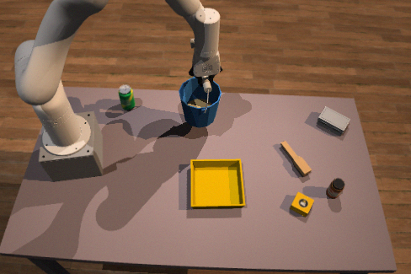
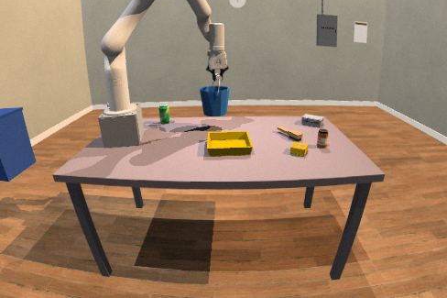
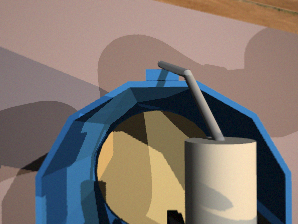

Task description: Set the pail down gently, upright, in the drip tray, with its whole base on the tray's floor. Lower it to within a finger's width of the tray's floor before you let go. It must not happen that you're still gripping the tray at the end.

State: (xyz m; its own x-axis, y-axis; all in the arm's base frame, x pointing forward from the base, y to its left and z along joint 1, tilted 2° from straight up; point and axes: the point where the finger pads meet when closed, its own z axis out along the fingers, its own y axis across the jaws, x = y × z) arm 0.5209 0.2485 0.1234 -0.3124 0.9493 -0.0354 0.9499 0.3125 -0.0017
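Right now the blue pail is 10 mm behind my hand and 90 mm below it. Round my hand: grey box (600 mm ahead, 90 mm to the left, 280 mm below); pail handle (10 mm behind, 30 mm below); yellow drip tray (90 mm ahead, 300 mm to the right, 290 mm below).
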